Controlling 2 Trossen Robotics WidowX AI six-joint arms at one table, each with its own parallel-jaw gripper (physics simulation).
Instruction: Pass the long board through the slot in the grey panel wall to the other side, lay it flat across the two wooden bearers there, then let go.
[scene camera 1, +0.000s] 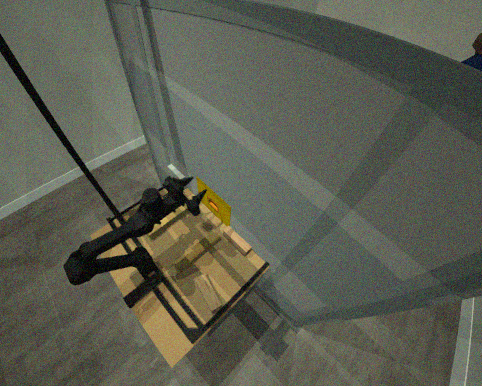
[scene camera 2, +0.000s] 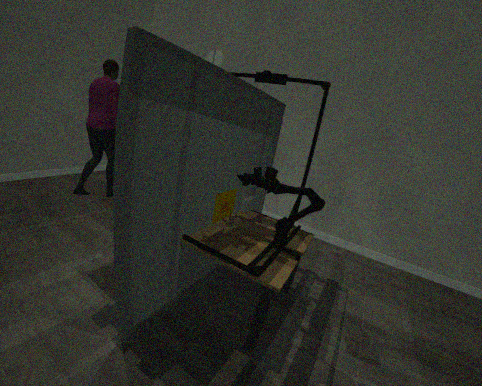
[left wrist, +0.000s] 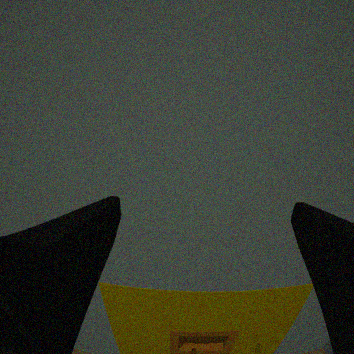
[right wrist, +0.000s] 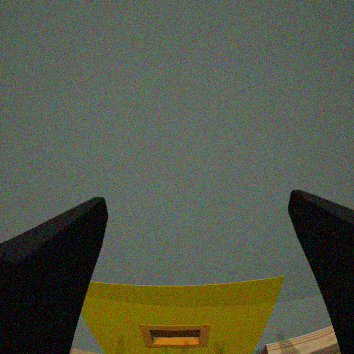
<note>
The left gripper is open, with nothing in its grasp. The right gripper is open and holds nothing. Further things: a grey panel wall and a slot frame.
The right gripper also shows in the right wrist view.
</note>
